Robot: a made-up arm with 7 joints.
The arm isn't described. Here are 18 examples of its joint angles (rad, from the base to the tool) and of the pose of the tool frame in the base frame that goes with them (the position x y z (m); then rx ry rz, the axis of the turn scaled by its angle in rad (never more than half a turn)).
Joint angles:
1: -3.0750 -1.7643 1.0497 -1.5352 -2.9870 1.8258 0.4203
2: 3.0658 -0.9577 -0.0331 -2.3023 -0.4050 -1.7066 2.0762
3: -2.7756 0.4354 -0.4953 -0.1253 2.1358 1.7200 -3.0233
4: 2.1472 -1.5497 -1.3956 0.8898 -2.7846 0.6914 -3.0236
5: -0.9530 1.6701 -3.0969 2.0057 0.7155 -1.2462 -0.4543
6: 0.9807 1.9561 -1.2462 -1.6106 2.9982 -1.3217 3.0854
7: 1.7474 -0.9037 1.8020 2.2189 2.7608 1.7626 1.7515
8: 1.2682 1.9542 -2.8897 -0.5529 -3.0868 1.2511 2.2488
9: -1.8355 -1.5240 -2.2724 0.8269 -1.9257 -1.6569 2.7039
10: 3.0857 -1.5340 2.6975 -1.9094 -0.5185 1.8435 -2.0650
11: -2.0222 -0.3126 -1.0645 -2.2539 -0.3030 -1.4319 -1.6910
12: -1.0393 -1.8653 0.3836 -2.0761 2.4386 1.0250 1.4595
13: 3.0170 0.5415 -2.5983 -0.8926 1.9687 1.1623 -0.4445
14: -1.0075 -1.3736 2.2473 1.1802 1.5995 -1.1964 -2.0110
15: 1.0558 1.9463 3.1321 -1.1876 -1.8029 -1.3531 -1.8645
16: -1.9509 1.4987 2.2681 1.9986 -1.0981 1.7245 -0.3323
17: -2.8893 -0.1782 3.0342 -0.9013 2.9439 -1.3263 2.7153
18: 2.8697 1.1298 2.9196 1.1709 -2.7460 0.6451 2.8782
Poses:
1: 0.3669 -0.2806 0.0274 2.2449 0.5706 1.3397
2: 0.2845 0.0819 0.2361 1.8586 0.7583 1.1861
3: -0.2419 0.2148 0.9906 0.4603 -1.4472 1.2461
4: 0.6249 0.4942 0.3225 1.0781 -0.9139 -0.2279
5: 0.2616 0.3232 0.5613 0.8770 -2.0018 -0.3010
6: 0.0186 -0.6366 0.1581 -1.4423 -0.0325 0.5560
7: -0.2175 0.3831 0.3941 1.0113 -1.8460 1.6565
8: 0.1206 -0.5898 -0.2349 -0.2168 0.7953 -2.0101
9: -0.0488 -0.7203 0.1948 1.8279 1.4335 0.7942
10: 0.4332 -0.0797 0.5648 -0.3419 -1.9120 0.9413
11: 0.2544 -0.0277 0.4460 -0.1679 1.0050 -1.6844
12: -0.1272 -0.1198 -0.0953 -0.0786 -1.5662 0.9743
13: -0.6076 0.0205 0.6983 -0.9706 0.5083 -0.7662
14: -0.0867 -0.6953 0.2237 -1.9703 -0.9469 0.6362
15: 0.2975 -0.3696 -0.2543 -0.7175 -1.3064 1.2922
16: 0.1171 0.3816 0.4207 -0.5823 0.0416 2.5340
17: -0.0882 0.0083 1.0391 -2.9148 -0.5805 0.9481
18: -0.4709 -0.0406 0.8444 2.6760 0.4038 0.8995
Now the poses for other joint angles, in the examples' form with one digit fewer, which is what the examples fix.
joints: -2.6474 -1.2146 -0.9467 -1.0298 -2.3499 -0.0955 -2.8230
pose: 0.767 -0.077 0.332 0.078 -1.382 0.420
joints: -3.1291 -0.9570 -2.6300 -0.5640 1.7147 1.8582 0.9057
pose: 0.490 0.015 0.840 0.129 2.028 1.505
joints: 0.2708 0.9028 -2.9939 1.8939 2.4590 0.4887 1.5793
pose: 0.092 0.058 0.789 2.129 -1.754 1.008
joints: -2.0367 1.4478 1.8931 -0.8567 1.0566 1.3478 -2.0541
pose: -0.538 0.542 0.351 1.718 2.096 -0.062
